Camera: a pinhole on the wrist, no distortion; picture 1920 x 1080 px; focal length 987.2 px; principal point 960.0 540.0 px. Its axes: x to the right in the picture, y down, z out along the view. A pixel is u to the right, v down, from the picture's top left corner.
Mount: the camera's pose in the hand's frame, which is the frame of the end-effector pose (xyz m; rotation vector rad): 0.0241 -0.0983 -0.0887 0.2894 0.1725 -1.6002
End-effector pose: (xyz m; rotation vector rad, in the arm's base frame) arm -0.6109 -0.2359 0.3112 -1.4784 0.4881 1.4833
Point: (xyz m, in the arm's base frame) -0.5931 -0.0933 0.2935
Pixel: 511 852
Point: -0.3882 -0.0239 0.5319
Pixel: 1714 195
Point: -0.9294 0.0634 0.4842
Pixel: 330 305
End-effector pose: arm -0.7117 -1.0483 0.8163 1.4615 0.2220 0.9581
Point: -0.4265 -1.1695 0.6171
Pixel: 1153 606
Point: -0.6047 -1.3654 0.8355
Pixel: 318 157
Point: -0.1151 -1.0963 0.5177
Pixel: 1402 987
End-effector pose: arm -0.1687 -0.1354 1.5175 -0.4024 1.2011 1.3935
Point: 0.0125 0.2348 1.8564
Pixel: 368 325
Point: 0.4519 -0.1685 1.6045
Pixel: 1611 80
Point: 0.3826 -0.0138 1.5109
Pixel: 1420 452
